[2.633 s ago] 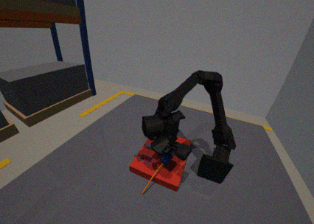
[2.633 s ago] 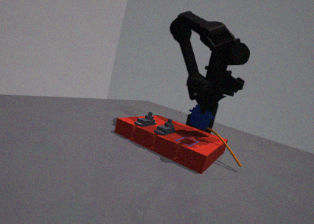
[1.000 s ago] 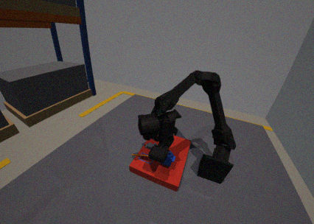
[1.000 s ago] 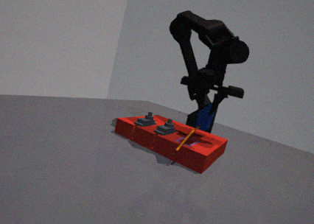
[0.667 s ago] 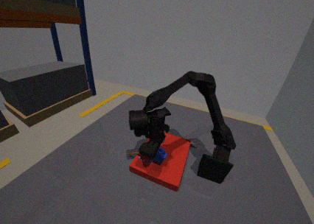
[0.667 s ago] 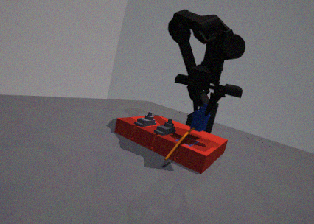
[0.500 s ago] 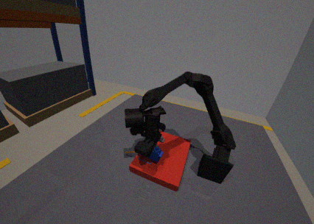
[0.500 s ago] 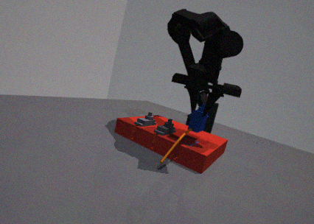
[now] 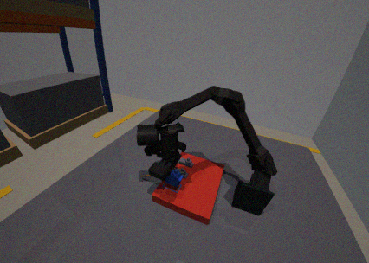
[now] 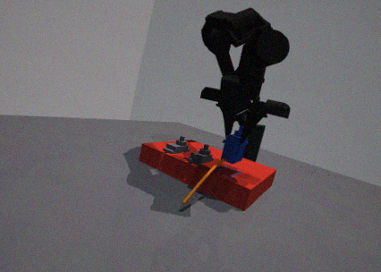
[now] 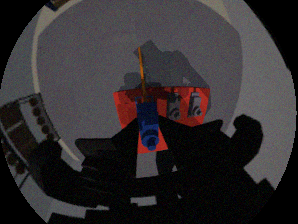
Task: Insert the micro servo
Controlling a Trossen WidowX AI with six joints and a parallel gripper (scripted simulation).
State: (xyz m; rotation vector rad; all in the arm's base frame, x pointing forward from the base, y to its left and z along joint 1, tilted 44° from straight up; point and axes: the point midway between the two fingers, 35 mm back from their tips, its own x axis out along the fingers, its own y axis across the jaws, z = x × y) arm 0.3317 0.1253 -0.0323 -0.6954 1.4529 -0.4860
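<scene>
My gripper tip is now 11 cm past the red deck, 9 cm to the left of it and 10 cm above it.
</scene>
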